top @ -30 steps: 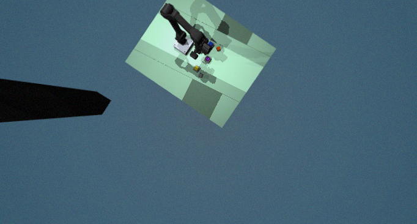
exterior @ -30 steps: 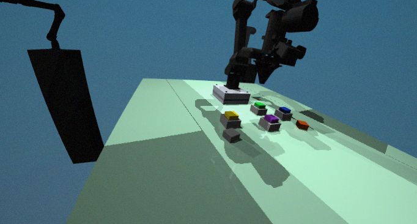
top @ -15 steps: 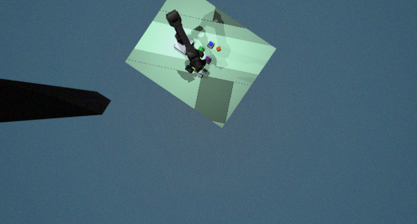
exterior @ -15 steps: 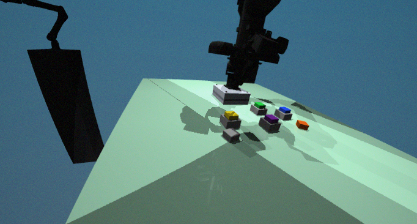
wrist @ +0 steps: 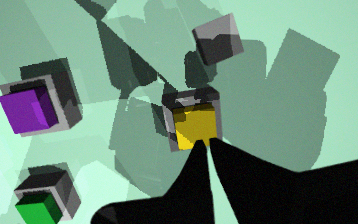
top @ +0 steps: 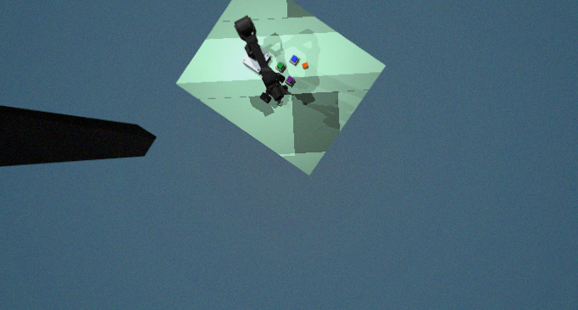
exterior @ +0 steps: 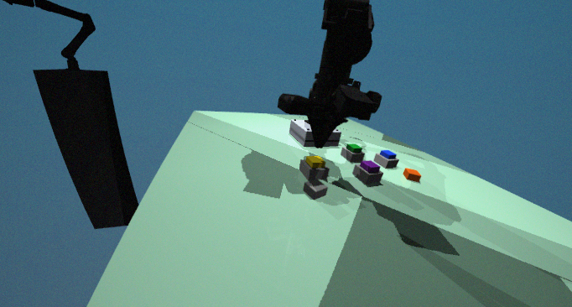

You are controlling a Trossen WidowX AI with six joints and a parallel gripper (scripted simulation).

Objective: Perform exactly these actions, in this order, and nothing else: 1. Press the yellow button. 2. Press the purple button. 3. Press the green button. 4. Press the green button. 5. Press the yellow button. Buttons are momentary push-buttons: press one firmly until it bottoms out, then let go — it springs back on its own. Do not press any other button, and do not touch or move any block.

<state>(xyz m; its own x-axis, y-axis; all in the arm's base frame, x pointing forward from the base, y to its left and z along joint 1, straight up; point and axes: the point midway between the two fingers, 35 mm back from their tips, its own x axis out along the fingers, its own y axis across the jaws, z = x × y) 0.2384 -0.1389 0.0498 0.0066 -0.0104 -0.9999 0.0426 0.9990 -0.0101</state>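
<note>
The yellow button lies 40 mm below my gripper tip. Also, from my gripper tip: purple button 40 mm ahead, 130 mm to the left, 40 mm below; then grey block 60 mm ahead, 30 mm to the right, 60 mm below; then green button 60 mm behind, 170 mm to the left, 40 mm below.
</note>
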